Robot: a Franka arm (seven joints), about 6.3 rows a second.
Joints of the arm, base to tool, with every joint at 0 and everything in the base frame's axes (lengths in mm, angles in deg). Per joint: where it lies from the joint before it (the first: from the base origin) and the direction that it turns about. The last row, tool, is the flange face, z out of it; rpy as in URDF.
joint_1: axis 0 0 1 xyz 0.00 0.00 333.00
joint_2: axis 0 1 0 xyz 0.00 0.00 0.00
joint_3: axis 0 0 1 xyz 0.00 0.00 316.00
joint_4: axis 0 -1 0 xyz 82.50 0.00 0.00
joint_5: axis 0 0 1 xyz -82.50 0.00 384.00
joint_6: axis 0 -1 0 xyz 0.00 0.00 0.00
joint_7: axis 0 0 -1 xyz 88.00 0.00 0.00
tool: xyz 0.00 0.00 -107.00 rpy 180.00 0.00 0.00
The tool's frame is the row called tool.
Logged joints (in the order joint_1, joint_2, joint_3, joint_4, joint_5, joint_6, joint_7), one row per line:
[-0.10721, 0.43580, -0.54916, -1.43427, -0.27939, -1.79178, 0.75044]
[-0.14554, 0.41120, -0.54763, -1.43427, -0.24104, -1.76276, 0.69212]
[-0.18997, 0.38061, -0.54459, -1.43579, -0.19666, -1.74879, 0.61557]
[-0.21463, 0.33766, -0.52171, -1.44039, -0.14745, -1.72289, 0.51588]
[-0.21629, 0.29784, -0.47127, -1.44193, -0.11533, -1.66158, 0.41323]
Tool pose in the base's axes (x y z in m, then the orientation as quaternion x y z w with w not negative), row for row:
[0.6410, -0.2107, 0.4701, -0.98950, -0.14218, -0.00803, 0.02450]
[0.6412, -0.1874, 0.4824, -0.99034, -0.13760, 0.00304, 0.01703]
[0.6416, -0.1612, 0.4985, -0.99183, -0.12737, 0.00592, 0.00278]
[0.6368, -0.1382, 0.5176, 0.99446, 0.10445, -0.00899, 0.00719]
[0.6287, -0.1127, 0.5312, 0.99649, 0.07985, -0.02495, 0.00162]
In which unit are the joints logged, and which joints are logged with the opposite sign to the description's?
The joints are logged in radians. Opposite sign: joint_1, joint_5, joint_6, joint_7.
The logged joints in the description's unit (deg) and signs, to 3 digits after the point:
[6.143, 24.970, -31.465, -82.178, 16.008, 102.661, -42.997]
[8.339, 23.560, -31.377, -82.178, 13.811, 100.999, -39.656]
[10.884, 21.807, -31.203, -82.265, 11.268, 100.198, -35.270]
[12.297, 19.346, -29.892, -82.528, 8.448, 98.714, -29.558]
[12.393, 17.065, -27.002, -82.617, 6.608, 95.202, -23.676]

